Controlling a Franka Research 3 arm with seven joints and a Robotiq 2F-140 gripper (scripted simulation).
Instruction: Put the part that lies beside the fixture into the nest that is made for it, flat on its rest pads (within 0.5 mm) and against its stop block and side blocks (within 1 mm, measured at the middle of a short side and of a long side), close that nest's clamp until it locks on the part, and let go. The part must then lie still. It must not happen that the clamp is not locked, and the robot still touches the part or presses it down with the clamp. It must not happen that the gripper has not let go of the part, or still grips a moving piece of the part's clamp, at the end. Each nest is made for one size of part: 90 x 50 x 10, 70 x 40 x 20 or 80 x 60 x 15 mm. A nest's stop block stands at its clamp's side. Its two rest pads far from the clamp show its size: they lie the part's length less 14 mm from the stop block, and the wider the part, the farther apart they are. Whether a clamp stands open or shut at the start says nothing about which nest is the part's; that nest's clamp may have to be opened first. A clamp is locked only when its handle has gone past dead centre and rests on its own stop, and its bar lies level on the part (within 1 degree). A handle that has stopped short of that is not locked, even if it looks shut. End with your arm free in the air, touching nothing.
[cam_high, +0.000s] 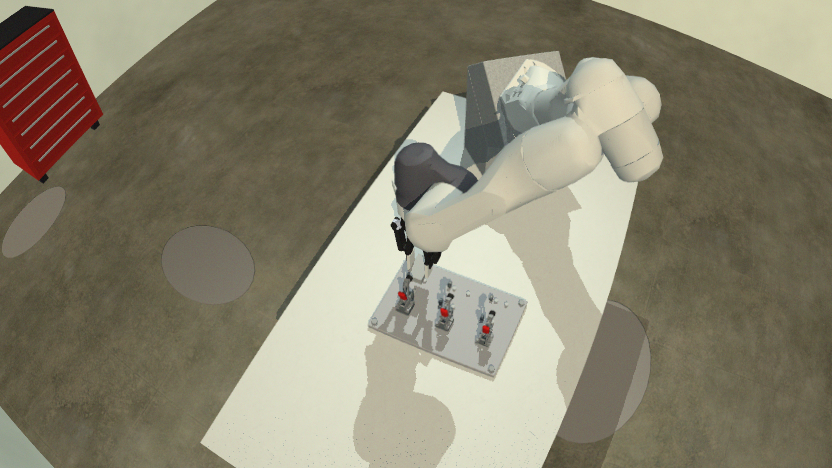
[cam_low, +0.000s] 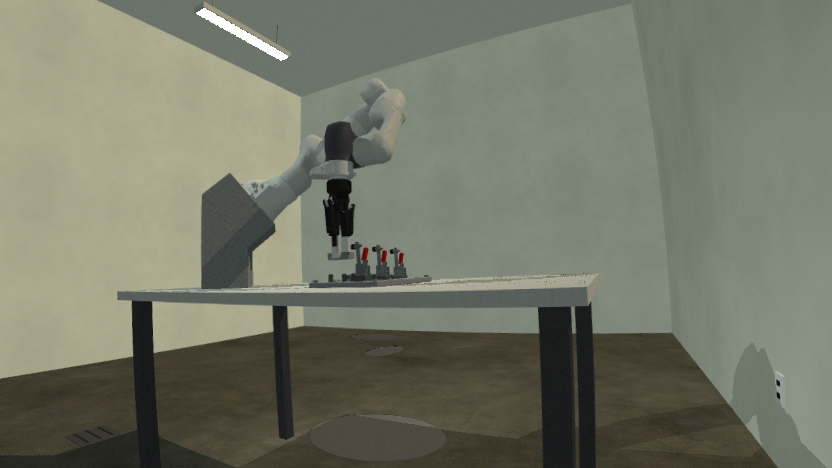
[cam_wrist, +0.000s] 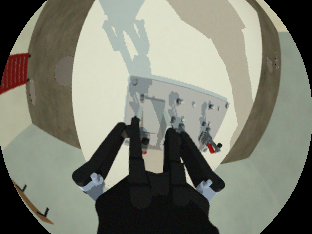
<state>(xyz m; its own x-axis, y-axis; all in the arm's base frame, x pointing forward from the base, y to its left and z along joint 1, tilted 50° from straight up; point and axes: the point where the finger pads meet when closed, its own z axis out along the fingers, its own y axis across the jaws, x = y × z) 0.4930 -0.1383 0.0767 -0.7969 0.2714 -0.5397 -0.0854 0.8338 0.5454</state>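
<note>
The pale grey part lies 3 cm below my hand. Also, from my hand: plate: 4 cm ahead, 11 cm to the left, 11 cm below.
</note>
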